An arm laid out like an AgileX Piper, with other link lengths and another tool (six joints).
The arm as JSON. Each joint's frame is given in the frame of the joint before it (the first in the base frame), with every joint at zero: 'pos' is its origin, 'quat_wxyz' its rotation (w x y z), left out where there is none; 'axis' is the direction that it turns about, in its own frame. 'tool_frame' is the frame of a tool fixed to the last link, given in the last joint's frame.
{
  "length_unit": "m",
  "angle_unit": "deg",
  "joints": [
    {
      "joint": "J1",
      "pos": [
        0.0,
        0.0,
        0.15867
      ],
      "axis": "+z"
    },
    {
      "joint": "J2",
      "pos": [
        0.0,
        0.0,
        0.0
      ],
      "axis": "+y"
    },
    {
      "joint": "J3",
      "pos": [
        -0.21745,
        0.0,
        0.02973
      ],
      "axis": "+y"
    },
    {
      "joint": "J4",
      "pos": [
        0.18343,
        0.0,
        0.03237
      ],
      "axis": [
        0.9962,
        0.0,
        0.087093
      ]
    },
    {
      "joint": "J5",
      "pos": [
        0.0,
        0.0,
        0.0
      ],
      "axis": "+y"
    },
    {
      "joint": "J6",
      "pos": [
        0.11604,
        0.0,
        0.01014
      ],
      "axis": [
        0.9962,
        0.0,
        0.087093
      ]
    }
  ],
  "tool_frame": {
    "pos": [
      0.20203,
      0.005,
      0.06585
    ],
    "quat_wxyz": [
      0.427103,
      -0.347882,
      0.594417,
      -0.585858
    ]
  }
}
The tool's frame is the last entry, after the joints.
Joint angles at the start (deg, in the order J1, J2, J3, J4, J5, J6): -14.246 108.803 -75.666 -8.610 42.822 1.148
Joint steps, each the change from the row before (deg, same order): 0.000 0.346 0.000 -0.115 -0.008 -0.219; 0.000 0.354 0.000 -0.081 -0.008 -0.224; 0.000 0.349 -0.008 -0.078 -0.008 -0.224; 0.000 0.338 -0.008 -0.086 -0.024 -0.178; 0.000 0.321 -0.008 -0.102 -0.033 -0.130; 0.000 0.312 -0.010 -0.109 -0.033 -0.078; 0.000 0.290 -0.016 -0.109 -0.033 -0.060; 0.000 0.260 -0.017 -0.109 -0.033 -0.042; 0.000 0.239 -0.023 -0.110 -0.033 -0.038; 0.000 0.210 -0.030 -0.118 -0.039 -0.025; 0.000 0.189 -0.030 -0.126 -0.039 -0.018; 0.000 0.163 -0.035 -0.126 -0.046 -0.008
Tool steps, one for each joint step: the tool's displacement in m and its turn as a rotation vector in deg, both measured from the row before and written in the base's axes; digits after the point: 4 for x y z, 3 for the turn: -0.0010 0.0001 -0.0025 -0.078 0.392 0.261; -0.0010 0.0002 -0.0026 -0.047 0.393 0.251; -0.0010 0.0002 -0.0025 -0.046 0.380 0.250; -0.0009 0.0001 -0.0024 -0.045 0.347 0.214; -0.0008 0.0000 -0.0022 -0.050 0.316 0.178; -0.0008 -0.0001 -0.0021 -0.043 0.298 0.133; -0.0007 -0.0001 -0.0019 -0.045 0.267 0.116; -0.0006 -0.0001 -0.0017 -0.047 0.234 0.100; -0.0005 -0.0002 -0.0015 -0.053 0.207 0.097; -0.0003 -0.0002 -0.0012 -0.066 0.166 0.090; -0.0003 -0.0003 -0.0011 -0.076 0.146 0.088; -0.0001 -0.0003 -0.0008 -0.082 0.107 0.080
